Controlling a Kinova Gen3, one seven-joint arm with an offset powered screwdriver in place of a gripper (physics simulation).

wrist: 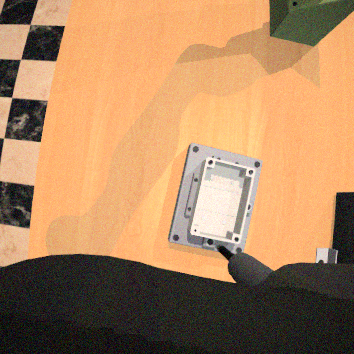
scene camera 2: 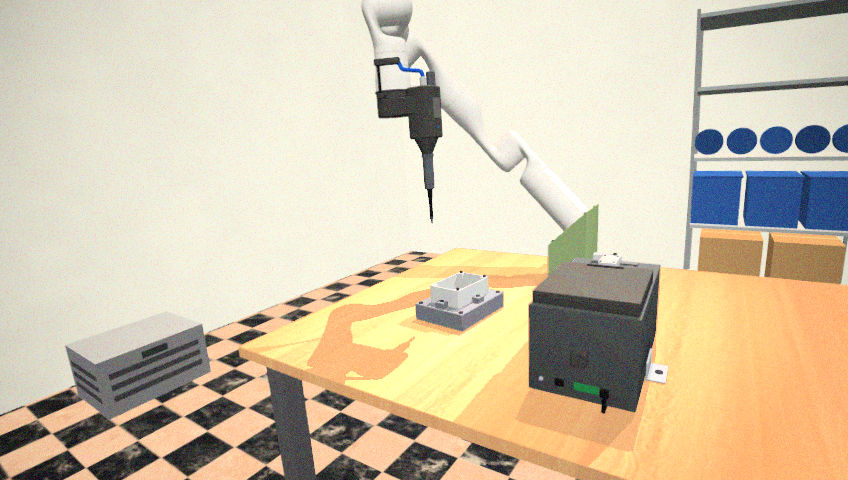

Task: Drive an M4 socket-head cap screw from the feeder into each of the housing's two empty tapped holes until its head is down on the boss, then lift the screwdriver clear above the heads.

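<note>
The white open-topped housing (scene camera 2: 443, 295) (wrist: 199, 202) sits on a grey fixture plate (scene camera 2: 439, 317) (wrist: 181, 220). In the wrist view, three corner bosses show dark round screw heads, and the lower-left boss (wrist: 195, 230) shows a small dark hole. The screwdriver (scene camera 2: 432, 221) (wrist: 220, 248) points down, high above the housing and a little to its left in the scene view. A tiny lighter grey piece at the bit's tip looks like a screw, though it is very small. The dark screw feeder (scene camera 2: 586, 342) stands right of the fixture, with a white pickup part (scene camera 2: 608, 259) behind its top.
A green upright panel (scene camera 2: 573, 240) (wrist: 310, 22) stands near the arm's base. A small metal bracket (scene camera 2: 657, 372) is beside the feeder. The wooden table (scene camera 2: 743, 356) (wrist: 115, 65) has its edge on the left. A grey cabinet (scene camera 2: 139, 362) and a shelf rack (scene camera 2: 696, 118) stand beyond the table.
</note>
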